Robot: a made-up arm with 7 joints. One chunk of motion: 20 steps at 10 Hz.
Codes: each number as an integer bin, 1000 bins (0 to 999) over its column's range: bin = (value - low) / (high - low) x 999, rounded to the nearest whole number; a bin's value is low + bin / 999 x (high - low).
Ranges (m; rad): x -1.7..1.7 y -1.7..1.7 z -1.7..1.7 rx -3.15..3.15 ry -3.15..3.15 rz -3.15..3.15
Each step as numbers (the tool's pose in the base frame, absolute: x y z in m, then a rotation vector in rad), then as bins.
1 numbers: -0.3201 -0.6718 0.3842 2.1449 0.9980 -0.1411
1 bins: 405 302 612 840 658 477
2 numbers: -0.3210 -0.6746 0.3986 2.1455 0.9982 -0.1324
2 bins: 405 301 617 840 658 479
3 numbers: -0.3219 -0.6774 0.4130 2.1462 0.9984 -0.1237
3 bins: 405 300 621 840 658 480
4 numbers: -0.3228 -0.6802 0.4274 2.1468 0.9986 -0.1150
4 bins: 405 300 625 840 658 481
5 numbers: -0.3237 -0.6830 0.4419 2.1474 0.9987 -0.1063
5 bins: 404 299 629 840 658 483
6 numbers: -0.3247 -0.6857 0.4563 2.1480 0.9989 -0.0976
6 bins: 404 298 634 840 658 484
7 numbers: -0.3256 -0.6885 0.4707 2.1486 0.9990 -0.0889
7 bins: 404 297 638 840 658 485
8 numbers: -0.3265 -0.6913 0.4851 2.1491 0.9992 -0.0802
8 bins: 404 296 642 840 658 487
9 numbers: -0.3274 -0.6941 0.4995 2.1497 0.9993 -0.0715
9 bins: 403 296 646 840 658 488
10 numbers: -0.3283 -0.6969 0.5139 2.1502 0.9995 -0.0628
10 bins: 403 295 650 840 658 490
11 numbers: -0.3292 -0.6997 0.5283 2.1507 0.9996 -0.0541
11 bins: 403 294 655 841 658 491
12 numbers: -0.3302 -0.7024 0.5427 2.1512 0.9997 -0.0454
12 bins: 402 293 659 841 658 492
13 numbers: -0.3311 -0.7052 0.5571 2.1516 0.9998 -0.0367
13 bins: 402 292 663 841 658 494
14 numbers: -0.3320 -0.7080 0.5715 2.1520 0.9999 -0.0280
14 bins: 402 291 667 841 658 495
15 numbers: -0.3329 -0.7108 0.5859 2.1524 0.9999 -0.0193
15 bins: 402 291 672 841 658 496
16 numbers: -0.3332 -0.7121 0.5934 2.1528 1.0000 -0.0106
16 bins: 402 290 674 841 658 498
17 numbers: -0.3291 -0.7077 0.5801 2.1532 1.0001 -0.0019
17 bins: 403 292 670 841 658 499
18 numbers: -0.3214 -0.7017 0.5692 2.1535 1.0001 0.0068
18 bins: 405 293 667 841 658 501
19 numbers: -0.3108 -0.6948 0.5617 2.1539 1.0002 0.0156
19 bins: 408 295 665 841 658 502
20 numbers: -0.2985 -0.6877 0.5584 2.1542 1.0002 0.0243
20 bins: 412 297 664 841 658 503
